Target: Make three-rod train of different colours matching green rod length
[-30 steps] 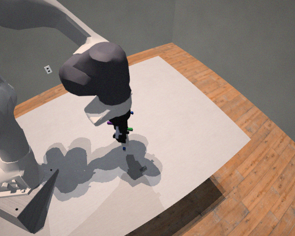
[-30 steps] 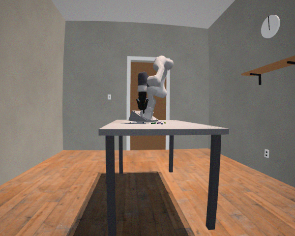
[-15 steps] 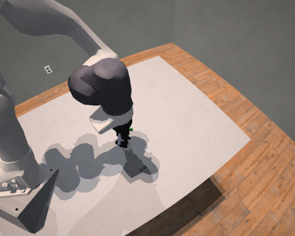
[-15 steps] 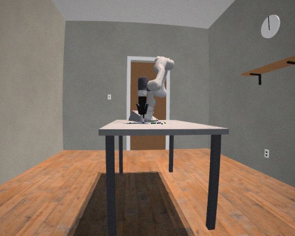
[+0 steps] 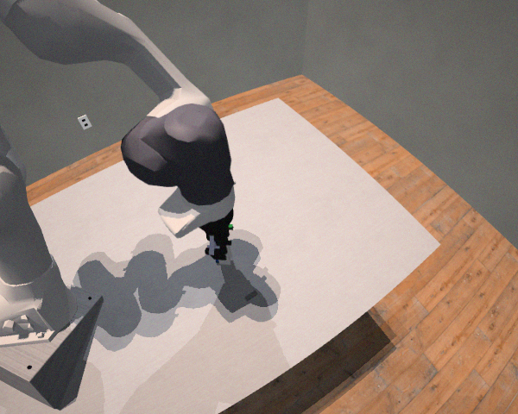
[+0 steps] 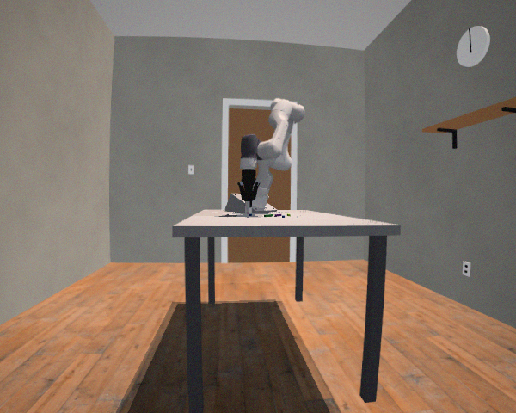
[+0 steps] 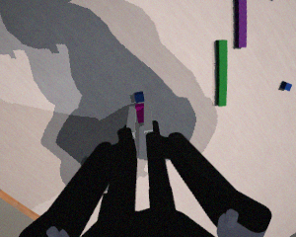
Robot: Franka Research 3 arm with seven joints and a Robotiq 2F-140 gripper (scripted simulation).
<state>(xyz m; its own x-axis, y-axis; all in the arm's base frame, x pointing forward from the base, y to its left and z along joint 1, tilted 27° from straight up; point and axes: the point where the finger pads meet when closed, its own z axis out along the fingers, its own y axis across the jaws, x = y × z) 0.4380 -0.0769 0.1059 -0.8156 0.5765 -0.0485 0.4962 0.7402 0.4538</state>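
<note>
Now: hand 3 cm above the magenta rod. Round my hand: green rod 2 cm ahead, 11 cm to the left, 4 cm below; grey rod 2 cm ahead, 11 cm to the right, 4 cm below; purple rod 2 cm behind, 16 cm to the left, 4 cm below.
</note>
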